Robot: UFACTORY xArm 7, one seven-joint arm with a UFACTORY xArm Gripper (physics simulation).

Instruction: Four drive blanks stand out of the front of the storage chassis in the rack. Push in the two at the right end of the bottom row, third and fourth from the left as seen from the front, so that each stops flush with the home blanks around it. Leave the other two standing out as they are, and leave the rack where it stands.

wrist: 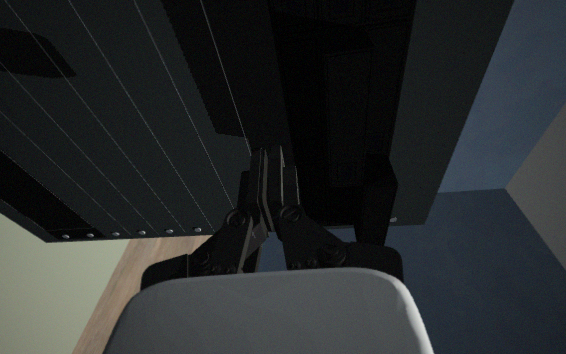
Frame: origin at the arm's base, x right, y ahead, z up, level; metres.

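Where they show: gripper, fingertip midpoint: [271, 164].
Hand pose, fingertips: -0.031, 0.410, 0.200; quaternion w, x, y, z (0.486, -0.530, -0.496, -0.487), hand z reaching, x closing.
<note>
Each offset is from my fingertips to the top centre of the thing, as dx, dy, dz. "pt": to the spot under its first point. Level surfaces: height alone.
My gripper [271, 164] is shut and empty in the middle of the wrist view, its narrow fingertips in front of the dark rack front. I cannot tell whether they touch it. The rack [445, 100] fills the upper part of the view, seen at a slant. A very dark recess @(pt -0.003, +0.034, +0.051) [350, 115] right of the fingertips shows faint rectangular outlines, perhaps the chassis front. The single drive blanks are too dark to tell apart, and I cannot tell which stand out or sit flush.
Dark panels [145, 165] with thin light seams and small round screws at their lower ends lie left of the fingers. A dark angular shape @(pt +0.086, +0.026, +0.077) [377, 200] stands right of the gripper. Blue surfaces [480, 260] show at the right, a wooden strip [117, 280] and a pale green surface @(dz -0.437) [45, 290] at lower left.
</note>
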